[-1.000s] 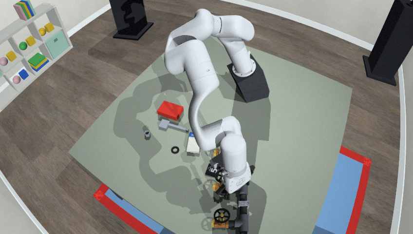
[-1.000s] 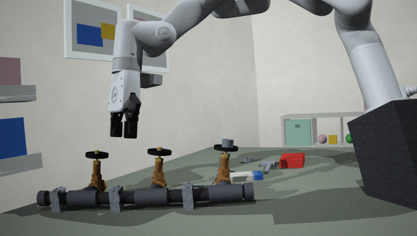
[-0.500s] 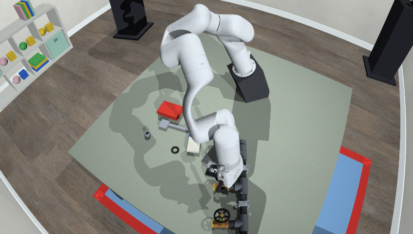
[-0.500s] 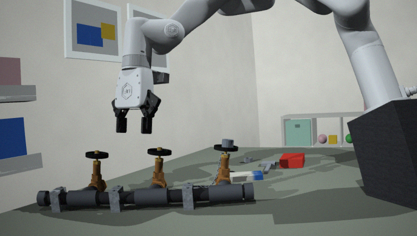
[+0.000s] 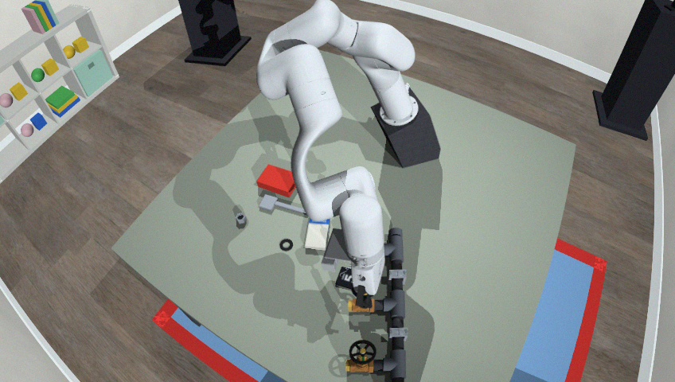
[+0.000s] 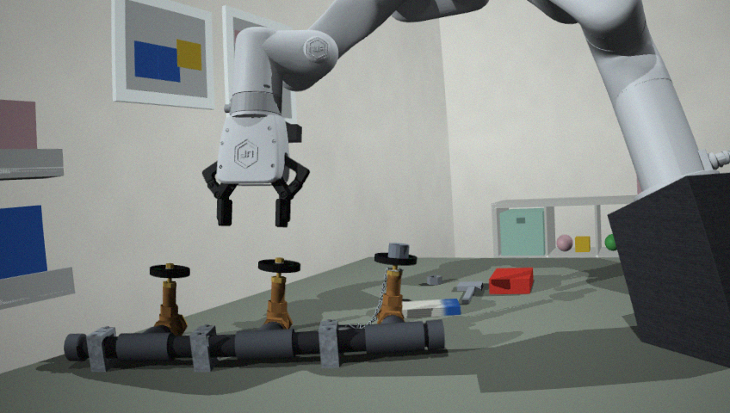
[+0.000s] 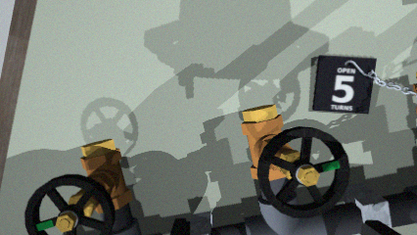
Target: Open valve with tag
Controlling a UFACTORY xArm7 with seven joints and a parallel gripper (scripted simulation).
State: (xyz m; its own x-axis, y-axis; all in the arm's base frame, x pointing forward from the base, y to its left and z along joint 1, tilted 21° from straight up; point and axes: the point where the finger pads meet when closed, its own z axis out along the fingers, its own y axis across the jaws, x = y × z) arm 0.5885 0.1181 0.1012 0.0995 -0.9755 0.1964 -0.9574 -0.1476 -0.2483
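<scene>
Right now the grey cap is 200 mm behind my hand, 80 mm to the right of it and 60 mm below it. Also, from my hand: black washer 140 mm behind, 300 mm to the right, 190 mm below; blue box 210 mm behind, 220 mm to the right, 190 mm below; black tag 90 mm behind, 100 mm to the right, 190 mm below.
</scene>
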